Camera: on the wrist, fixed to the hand. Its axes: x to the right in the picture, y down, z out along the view.
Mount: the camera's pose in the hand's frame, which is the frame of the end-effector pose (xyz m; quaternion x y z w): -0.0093 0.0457 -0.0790 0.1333 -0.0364 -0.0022 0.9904
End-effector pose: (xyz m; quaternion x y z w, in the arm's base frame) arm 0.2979 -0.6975 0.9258 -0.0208 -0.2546 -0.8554 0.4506
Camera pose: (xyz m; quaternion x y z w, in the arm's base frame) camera 0.3544 -0.7475 0.8737 0.0089 -0.3826 -0.8135 0.4379
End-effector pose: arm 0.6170 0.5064 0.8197 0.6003 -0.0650 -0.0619 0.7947
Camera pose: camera 0.6228 0.5952 0.8420 0.6984 -0.1002 -0.0762 0.7046
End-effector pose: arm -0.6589 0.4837 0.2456 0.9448 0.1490 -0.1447 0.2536
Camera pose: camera -0.6355 0.4852 0.3343 0.9639 0.1211 -0.1981 0.1303
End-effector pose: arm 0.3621 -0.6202 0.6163 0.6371 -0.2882 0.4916 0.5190
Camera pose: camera 0.2929 -0.5604 0.6232 0.7187 -0.2374 0.5010 0.4197
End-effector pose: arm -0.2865 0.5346 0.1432 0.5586 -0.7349 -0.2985 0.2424
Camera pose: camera -0.2605 0.5394 0.2311 0.5763 -0.7752 -0.2185 0.1382
